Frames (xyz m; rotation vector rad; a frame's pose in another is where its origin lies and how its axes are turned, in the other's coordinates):
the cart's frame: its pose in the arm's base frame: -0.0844 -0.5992 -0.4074 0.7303 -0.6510 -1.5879
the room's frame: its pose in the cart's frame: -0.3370 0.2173 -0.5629 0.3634 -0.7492 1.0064
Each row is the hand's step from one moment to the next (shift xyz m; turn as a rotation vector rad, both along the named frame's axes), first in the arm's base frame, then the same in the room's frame.
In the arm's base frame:
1: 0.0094 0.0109 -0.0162 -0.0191 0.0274 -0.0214
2: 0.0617 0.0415 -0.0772 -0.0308 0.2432 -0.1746
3: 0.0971 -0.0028 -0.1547 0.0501 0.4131 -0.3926
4: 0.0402 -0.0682 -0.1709 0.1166 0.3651 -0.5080
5: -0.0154 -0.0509 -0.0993 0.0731 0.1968 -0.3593
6: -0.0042 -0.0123 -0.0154 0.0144 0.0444 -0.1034
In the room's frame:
1: -0.0205 0.0058 -0.0037 -0.0268 0.0039 0.0290
2: -0.0967 0.0271 -0.0374 -0.2479 0.1028 0.1363
3: -0.1555 -0.0251 -0.0925 -0.5255 0.1792 0.1379
4: -0.1345 -0.1088 -0.0744 -0.6224 0.1217 0.0522
5: -0.0670 -0.0894 -0.0146 -0.4145 0.0336 0.0158
6: -0.0083 -0.0181 -0.0028 -0.1133 -0.0029 0.0046

